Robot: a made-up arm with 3 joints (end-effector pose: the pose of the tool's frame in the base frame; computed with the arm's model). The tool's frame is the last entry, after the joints. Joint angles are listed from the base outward.
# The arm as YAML. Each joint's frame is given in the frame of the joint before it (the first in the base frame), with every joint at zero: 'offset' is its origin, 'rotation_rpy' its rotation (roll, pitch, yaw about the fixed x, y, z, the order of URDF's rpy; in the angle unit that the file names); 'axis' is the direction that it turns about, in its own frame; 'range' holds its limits. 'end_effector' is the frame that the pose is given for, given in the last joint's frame.
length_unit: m
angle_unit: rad
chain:
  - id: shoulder
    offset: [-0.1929, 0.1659, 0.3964]
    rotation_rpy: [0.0, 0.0, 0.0]
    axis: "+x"
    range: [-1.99, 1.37]
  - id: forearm
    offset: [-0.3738, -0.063, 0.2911]
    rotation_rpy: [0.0, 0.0, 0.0]
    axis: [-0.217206, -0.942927, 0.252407]
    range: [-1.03, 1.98]
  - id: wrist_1
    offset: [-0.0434, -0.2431, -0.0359]
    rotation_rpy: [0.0, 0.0, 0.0]
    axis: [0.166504, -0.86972, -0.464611]
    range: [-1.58, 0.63]
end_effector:
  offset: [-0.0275, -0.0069, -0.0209]
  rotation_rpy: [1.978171, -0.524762, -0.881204]
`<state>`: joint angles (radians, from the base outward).
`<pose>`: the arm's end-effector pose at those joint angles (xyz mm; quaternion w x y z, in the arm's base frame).
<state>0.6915 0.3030 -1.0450</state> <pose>-607.7 -261.2 387.8 0.5247 0.8453 -0.0843 -0.0560</pose>
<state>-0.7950 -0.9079 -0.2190</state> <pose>-720.5 177.5 805.0 0.8337 0.3025 -0.3103 -0.3423</pose>
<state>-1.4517 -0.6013 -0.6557</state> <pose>-694.9 405.9 731.5 0.9356 0.0224 -0.2513 -0.2471</pose>
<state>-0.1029 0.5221 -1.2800</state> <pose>-586.2 -141.7 709.6 0.8500 0.5222 -0.0616 0.0329</pose>
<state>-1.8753 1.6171 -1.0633</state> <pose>-530.1 601.7 604.4 0.7190 -0.2830 0.1207 0.6232</pose>
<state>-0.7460 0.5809 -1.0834</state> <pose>-582.8 105.1 828.5 0.9478 0.2621 -0.1218 0.1350</pose>
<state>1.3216 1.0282 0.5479</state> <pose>-513.7 -184.2 160.2 0.2634 -0.5067 0.8171 0.0791</pose>
